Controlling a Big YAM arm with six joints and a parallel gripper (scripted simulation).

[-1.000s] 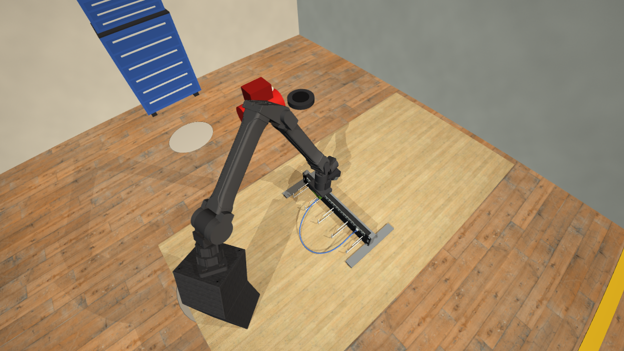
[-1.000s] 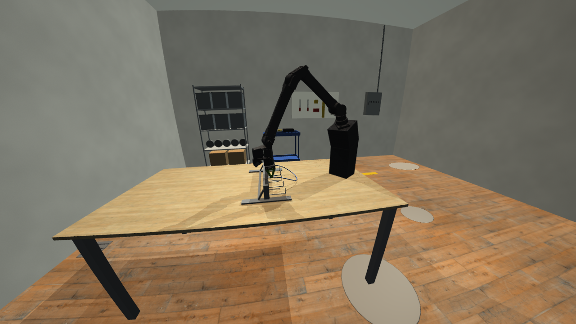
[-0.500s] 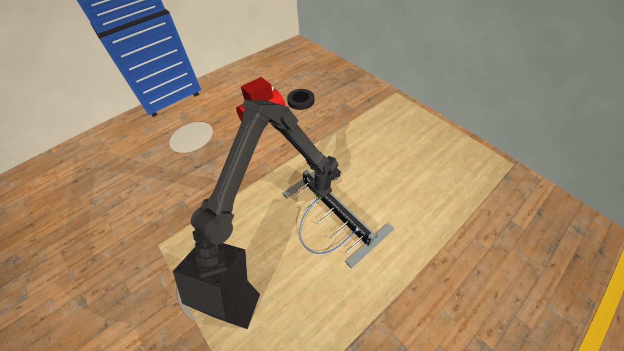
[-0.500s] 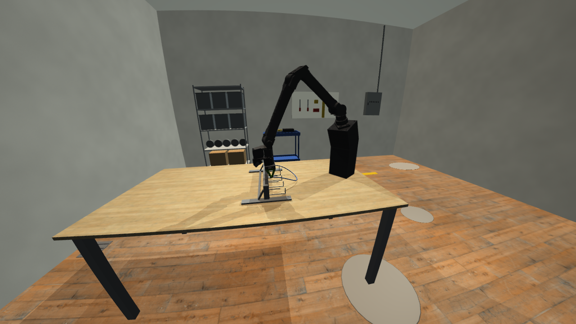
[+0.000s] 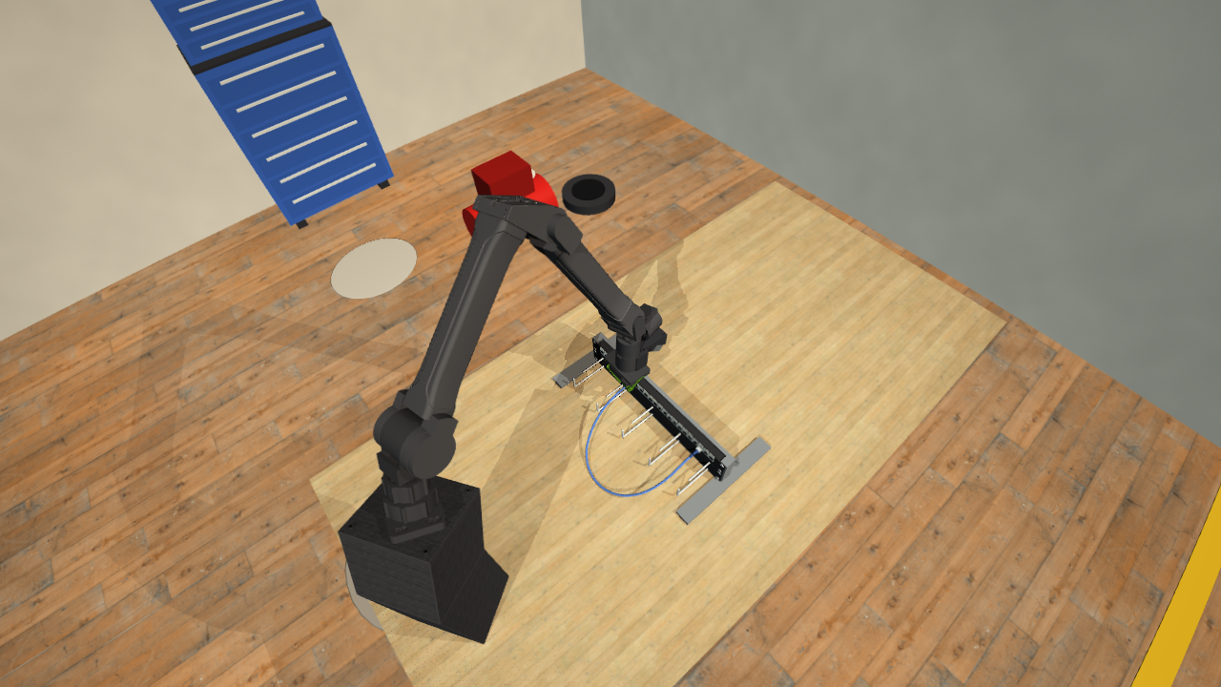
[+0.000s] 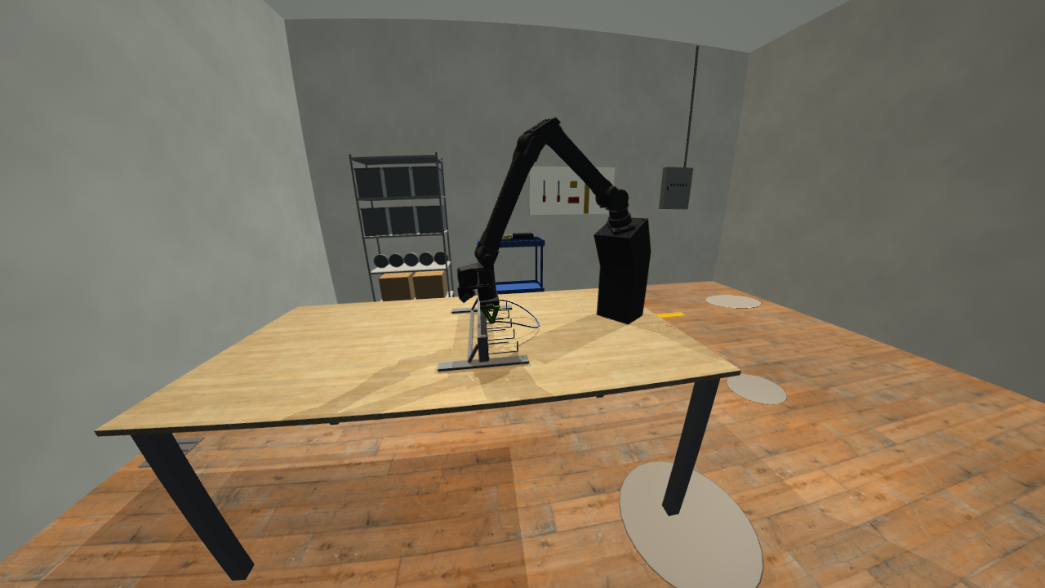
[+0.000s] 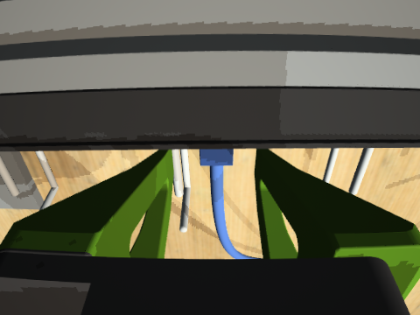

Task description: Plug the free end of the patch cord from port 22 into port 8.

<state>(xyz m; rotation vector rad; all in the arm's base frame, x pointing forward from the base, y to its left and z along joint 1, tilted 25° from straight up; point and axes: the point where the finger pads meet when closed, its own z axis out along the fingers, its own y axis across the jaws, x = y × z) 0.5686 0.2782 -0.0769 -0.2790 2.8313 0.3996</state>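
Right now my hand is 2 cm short of the cord plug and 1 cm above it.
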